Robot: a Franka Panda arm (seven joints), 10 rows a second.
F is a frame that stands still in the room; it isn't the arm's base.
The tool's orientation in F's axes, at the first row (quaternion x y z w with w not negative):
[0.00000, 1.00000, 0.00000, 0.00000]
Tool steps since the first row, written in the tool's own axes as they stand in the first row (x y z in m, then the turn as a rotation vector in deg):
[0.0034, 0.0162, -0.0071, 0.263, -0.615, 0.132]
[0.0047, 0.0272, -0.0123, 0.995, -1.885, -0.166]
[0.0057, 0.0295, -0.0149, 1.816, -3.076, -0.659]
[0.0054, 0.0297, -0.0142, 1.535, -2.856, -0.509]
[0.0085, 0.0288, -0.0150, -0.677, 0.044, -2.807]
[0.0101, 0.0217, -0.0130, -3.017, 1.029, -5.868]
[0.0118, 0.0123, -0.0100, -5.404, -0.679, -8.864]
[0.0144, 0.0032, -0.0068, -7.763, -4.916, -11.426]
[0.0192, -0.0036, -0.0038, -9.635, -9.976, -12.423]
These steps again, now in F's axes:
[-0.0034, 0.0162, 0.0071, -0.263, -0.615, -0.132]
[-0.0047, 0.0272, 0.0123, -0.995, -1.885, 0.166]
[-0.0057, 0.0295, 0.0149, -1.816, -3.076, 0.659]
[-0.0054, 0.0297, 0.0142, -1.535, -2.856, 0.509]
[-0.0085, 0.0288, 0.0150, 0.677, 0.044, 2.807]
[-0.0101, 0.0217, 0.0130, 3.017, 1.029, 5.868]
[-0.0118, 0.0123, 0.0100, 5.404, -0.679, 8.864]
[-0.0144, 0.0032, 0.0068, 7.763, -4.916, 11.426]
[-0.0192, -0.0036, 0.0038, 9.635, -9.976, 12.423]

